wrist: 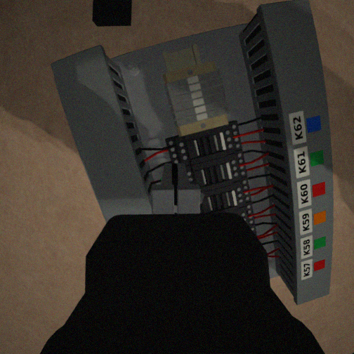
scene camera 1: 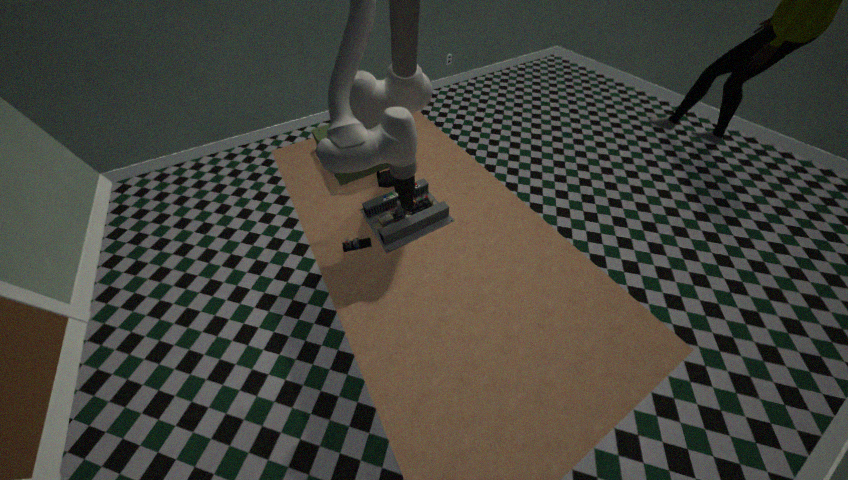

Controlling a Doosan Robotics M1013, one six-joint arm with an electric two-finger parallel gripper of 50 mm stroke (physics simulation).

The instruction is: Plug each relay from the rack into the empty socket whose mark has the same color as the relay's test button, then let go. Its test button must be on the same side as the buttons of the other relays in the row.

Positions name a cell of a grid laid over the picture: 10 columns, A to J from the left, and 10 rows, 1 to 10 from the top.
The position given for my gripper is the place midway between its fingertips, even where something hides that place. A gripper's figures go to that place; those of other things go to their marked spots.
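My gripper (wrist: E5), 0.17 m from the lens. Grey panel (wrist: E3), 0.22 m from the lens.
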